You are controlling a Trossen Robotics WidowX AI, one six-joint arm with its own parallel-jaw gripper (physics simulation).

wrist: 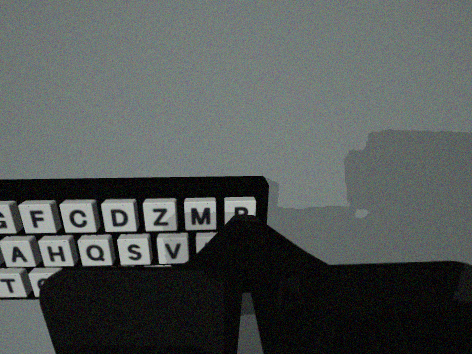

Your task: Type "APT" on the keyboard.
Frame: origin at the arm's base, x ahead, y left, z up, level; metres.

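Seen in the pictures: gripper, fingertip midpoint: (243,225).
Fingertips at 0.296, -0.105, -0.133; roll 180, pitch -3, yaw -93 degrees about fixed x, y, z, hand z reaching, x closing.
Note:
Offsets run from my fingertips to a thing's top centre, as dx, dy, dz. Level surfaces: height alone.
The black keyboard @[-0.016, +0.086, -0.013] (150,187) with white letter keys spans the left and middle of the wrist view. The A key @[-0.014, +0.110, -0.013] (19,252) is in its middle row at the left, and the T key @[-0.032, +0.120, -0.013] (11,284) is in the row below, at the left edge. The P key @[-0.002, +0.000, -0.013] (240,206) is at the right end of the top row, its lower part hidden by the fingertips. My gripper (243,225) is shut and empty, its tips over the lower part of the P key. Whether they touch the key I cannot tell. The fingers hide the lower right of the keyboard.
The M key @[-0.001, +0.019, -0.013] (200,216) and Z key @[+0.001, +0.038, -0.013] (160,216) stand left of the P key. The V key @[-0.019, +0.034, -0.013] (173,250) is in the middle row, left of the fingers. A grey table surface @[dz -0.029] (150,90) lies behind the keyboard. Large dark shadows fall at the right.

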